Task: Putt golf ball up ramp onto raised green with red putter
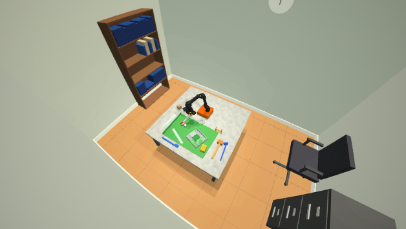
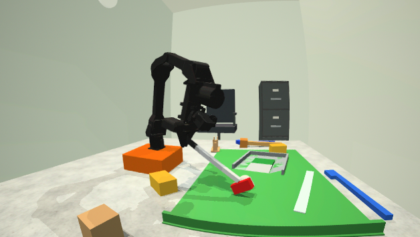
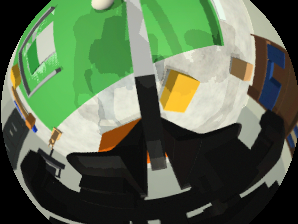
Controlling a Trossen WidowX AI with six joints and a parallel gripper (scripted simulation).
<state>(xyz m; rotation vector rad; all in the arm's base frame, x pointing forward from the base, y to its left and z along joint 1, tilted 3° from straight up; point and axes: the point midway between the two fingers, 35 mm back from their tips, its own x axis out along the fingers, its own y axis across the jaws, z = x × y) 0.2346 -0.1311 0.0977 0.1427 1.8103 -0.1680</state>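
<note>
Now: gripper tip 11 cm short of the red putter, 2 cm to the left of it and 3 cm above it. The rest, counted from my gripper tip: white golf ball (20 cm ahead, 2 cm to the left, 11 cm below); then green mat (25 cm ahead, 17 cm to the left, 13 cm below); then tan block (1 cm behind, 33 cm to the right, 10 cm below).
</note>
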